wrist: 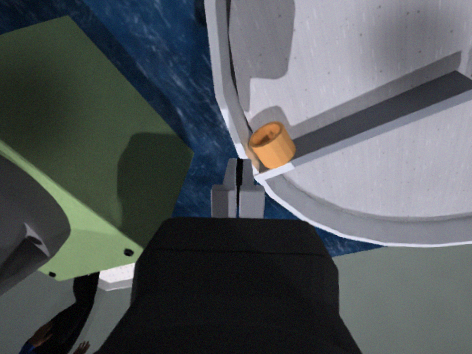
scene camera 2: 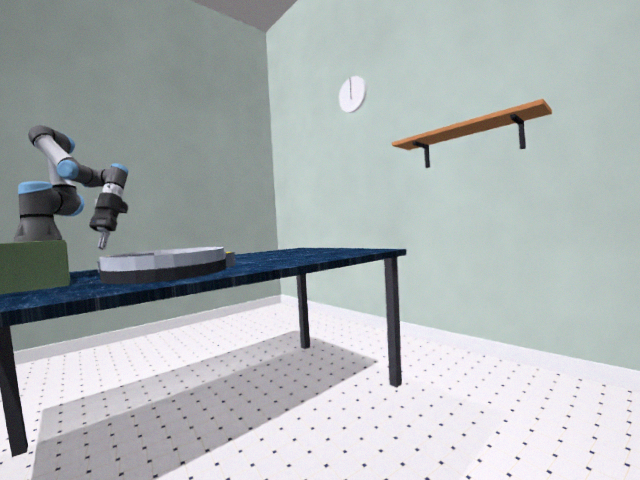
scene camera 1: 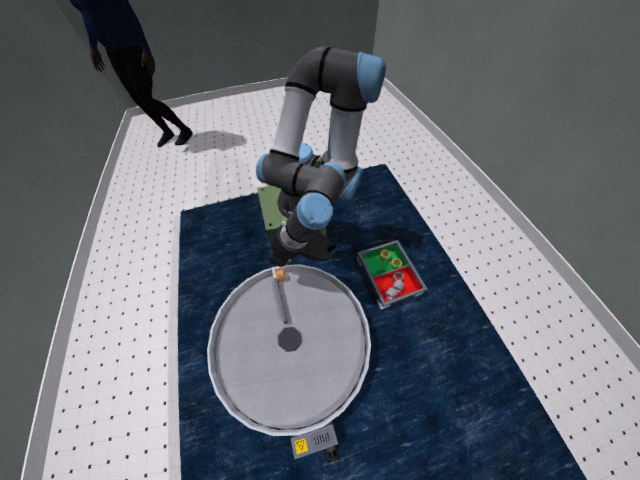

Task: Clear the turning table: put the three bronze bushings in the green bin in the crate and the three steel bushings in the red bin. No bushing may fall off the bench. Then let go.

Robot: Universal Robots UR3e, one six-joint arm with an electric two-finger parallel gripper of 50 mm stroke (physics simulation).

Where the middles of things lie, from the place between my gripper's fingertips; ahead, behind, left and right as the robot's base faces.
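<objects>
Grey turning table (scene camera 1: 285, 358): my gripper 70 mm above it, 230 mm short of it, 30 mm to the left of it. Crate (scene camera 1: 379, 274): 90 mm below my hand, 100 mm ahead of it, 320 mm to the left of it. Going by their middles, of the things named here the grey turning table is the nearest to my gripper.
</objects>
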